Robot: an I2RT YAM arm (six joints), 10 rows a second.
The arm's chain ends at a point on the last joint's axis. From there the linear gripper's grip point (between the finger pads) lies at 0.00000 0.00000 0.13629 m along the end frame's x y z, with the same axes.
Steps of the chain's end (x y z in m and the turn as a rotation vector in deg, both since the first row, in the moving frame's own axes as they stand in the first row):
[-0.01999 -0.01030 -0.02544 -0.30 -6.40 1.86]
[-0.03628 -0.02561 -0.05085 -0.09 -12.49 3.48]
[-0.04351 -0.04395 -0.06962 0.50 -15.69 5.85]
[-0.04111 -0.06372 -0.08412 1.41 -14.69 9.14]
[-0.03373 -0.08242 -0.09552 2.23 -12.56 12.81]
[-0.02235 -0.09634 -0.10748 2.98 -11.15 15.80]
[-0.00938 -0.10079 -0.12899 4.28 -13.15 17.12]
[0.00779 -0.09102 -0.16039 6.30 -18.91 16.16]
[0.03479 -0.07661 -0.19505 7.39 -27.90 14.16]
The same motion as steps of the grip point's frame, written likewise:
[-0.03519 -0.00983 -0.02629 -0.30 -6.40 1.86]
[-0.06574 -0.02630 -0.05407 -0.09 -12.49 3.48]
[-0.08024 -0.04701 -0.07470 0.50 -15.69 5.85]
[-0.07526 -0.06979 -0.08861 1.41 -14.69 9.14]
[-0.06253 -0.09095 -0.09887 2.23 -12.56 12.81]
[-0.04739 -0.10691 -0.11022 2.98 -11.15 15.80]
[-0.03839 -0.11534 -0.13291 4.28 -13.15 17.12]
[-0.03362 -0.11175 -0.16850 6.30 -18.91 16.16]
[-0.02603 -0.10127 -0.21189 7.39 -27.90 14.16]

